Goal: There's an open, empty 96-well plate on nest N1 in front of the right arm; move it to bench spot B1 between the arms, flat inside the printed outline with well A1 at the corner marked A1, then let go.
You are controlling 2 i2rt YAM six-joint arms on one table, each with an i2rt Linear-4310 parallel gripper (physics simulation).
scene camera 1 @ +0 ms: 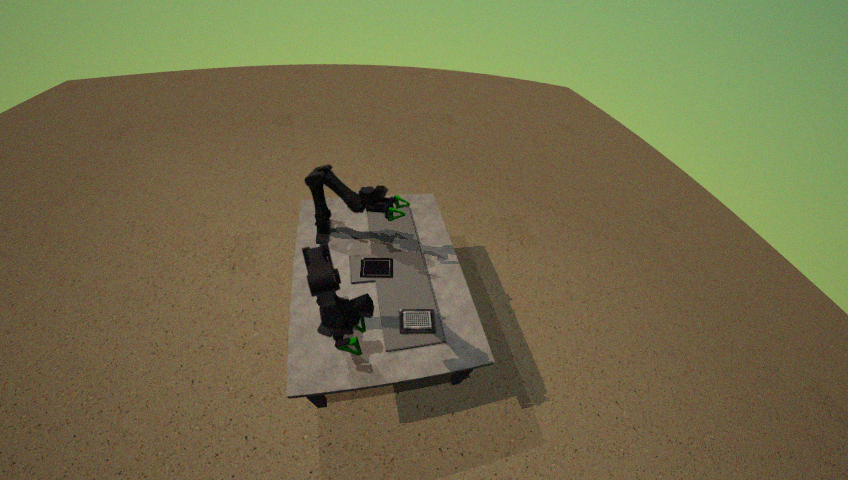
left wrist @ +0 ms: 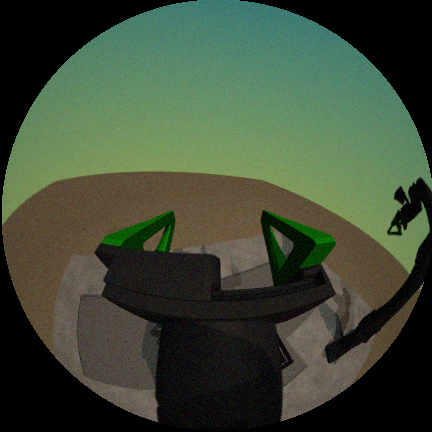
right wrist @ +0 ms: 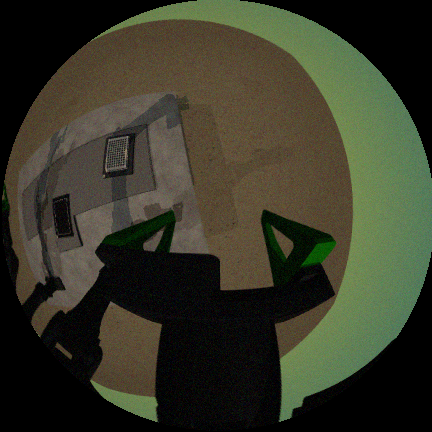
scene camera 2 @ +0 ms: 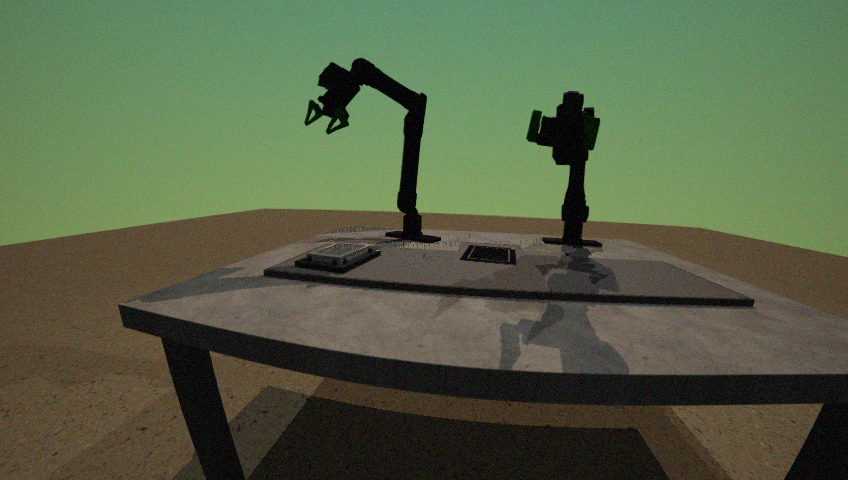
The left gripper (scene camera 2: 558, 116) is open, with nothing in its grasp. The right gripper (scene camera 2: 315, 128) is open, holding nothing. Also in view: a plate (scene camera 2: 339, 251) and a dark outlined nest (scene camera 2: 500, 255).
The plate also shows in the right wrist view (right wrist: 117, 148). The left gripper shows as well in the left wrist view (left wrist: 217, 214). The right gripper also shows in the right wrist view (right wrist: 217, 214). The left wrist view does not show the plate, which is hidden by the left gripper.
